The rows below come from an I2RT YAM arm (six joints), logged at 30 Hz.
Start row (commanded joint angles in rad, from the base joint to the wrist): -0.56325, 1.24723, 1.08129, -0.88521, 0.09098, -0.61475
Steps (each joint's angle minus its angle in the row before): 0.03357, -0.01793, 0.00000, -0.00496, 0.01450, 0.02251; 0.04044, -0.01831, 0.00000, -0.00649, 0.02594, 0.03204; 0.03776, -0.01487, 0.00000, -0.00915, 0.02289, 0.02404; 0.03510, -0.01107, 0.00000, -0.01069, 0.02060, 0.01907; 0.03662, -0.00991, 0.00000, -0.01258, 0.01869, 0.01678; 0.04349, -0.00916, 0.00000, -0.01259, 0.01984, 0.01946; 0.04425, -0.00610, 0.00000, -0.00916, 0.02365, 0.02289
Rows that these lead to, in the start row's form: -0.52968, 1.22930, 1.08129, -0.89017, 0.10548, -0.59224; -0.48924, 1.21099, 1.08129, -0.89666, 0.13142, -0.56020; -0.45148, 1.19612, 1.08129, -0.90581, 0.15431, -0.53616; -0.41638, 1.18505, 1.08129, -0.91650, 0.17491, -0.51709; -0.37976, 1.17514, 1.08129, -0.92908, 0.19360, -0.50031; -0.33627, 1.16598, 1.08129, -0.94167, 0.21344, -0.48085; -0.29202, 1.15988, 1.08129, -0.95083, 0.23709, -0.45796
